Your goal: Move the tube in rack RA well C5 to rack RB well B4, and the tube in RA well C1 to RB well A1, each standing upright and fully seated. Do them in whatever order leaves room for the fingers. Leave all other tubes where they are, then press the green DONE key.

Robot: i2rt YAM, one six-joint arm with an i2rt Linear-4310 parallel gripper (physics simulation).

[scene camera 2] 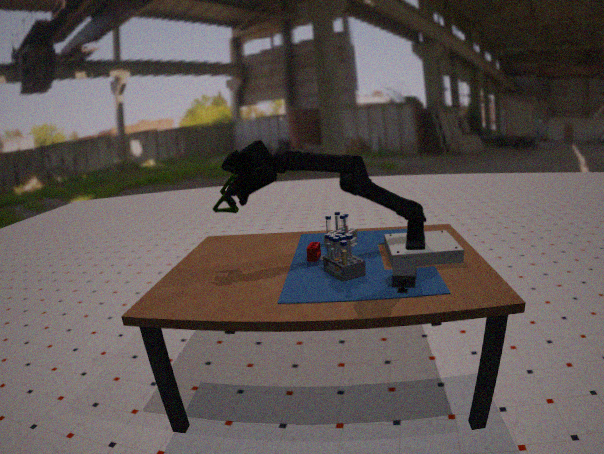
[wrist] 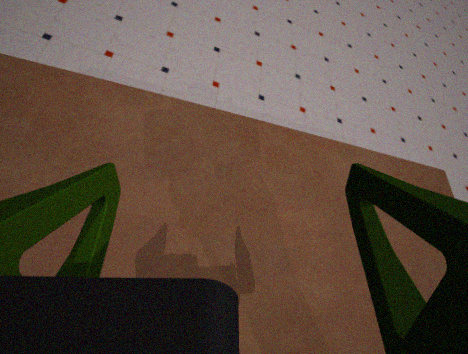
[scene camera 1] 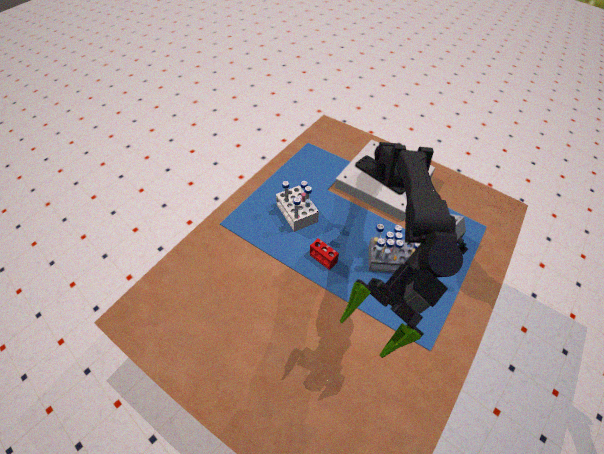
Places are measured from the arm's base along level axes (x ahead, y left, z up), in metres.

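Pixels of known places: gripper, fingertip midpoint: [scene camera 2: 217,201] [wrist: 233,176] [scene camera 1: 361,339]; arm's base, link origin: [scene camera 2: 415,241] [scene camera 1: 382,175].
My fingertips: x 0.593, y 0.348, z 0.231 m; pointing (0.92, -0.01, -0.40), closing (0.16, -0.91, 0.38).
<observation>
Ahead of a thing's pixels: the offset from my fingertips to its top centre. Level surfaces: height alone.
My gripper [scene camera 1: 361,339] [scene camera 2: 226,210] [wrist: 233,176] is wide open and empty, high above the wooden table, beyond the blue mat's edge. A white rack {dx -0.287, dy -0.457, dz -0.224 m} [scene camera 1: 306,221] holds several upright tubes with blue-and-white caps. A grey rack {dx -0.356, dy -0.133, dz -0.224 m} [scene camera 1: 384,266] [scene camera 2: 343,272] holds several upright capped tubes; the arm hides its right part in scene camera 1. Which rack is RA or RB, and the well labels, are too small to read. A grey key box {dx -0.560, dy -0.059, dz -0.190 m} [scene camera 1: 459,226] [scene camera 2: 404,276] stands at the mat's edge near the arm base; its green key does not show.
A red block with holes {dx -0.219, dy -0.276, dz -0.224 m} [scene camera 1: 324,254] [scene camera 2: 313,251] stands on the blue mat {dz -0.274 m} [scene camera 1: 270,245] [scene camera 2: 305,292] between the racks. The white base plate [scene camera 1: 367,196] [scene camera 2: 435,256] carries the arm. The wooden table {dz -0.277 m} [scene camera 1: 200,320] [scene camera 2: 200,300] [wrist: 150,130] shows the gripper's shadow.
</observation>
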